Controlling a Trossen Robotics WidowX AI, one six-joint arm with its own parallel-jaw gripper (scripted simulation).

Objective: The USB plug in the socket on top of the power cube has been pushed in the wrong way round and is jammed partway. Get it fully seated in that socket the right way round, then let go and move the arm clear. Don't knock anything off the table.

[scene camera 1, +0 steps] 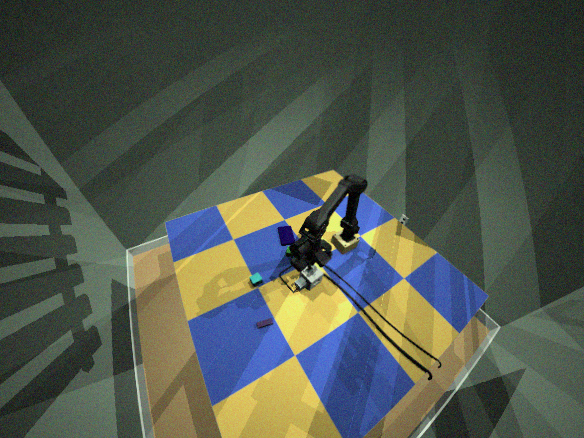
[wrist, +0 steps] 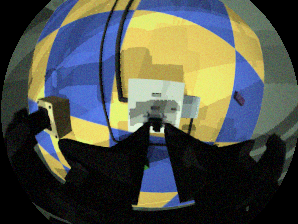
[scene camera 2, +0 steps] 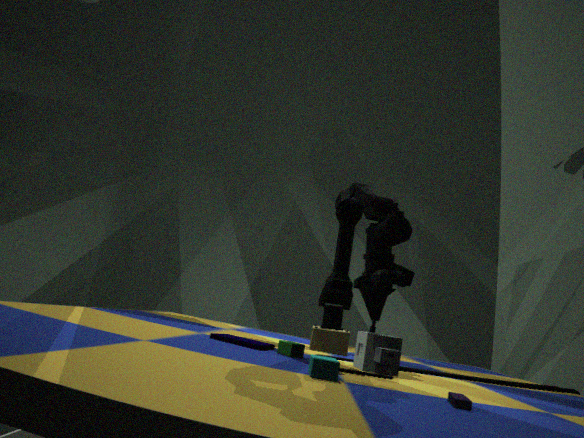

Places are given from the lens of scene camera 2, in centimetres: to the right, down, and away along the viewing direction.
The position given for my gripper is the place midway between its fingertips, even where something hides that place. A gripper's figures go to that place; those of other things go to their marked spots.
my gripper [scene camera 2: 374, 320]: 18, 22, 79
grey power cube [scene camera 2: 365, 346]: 15, 26, 74
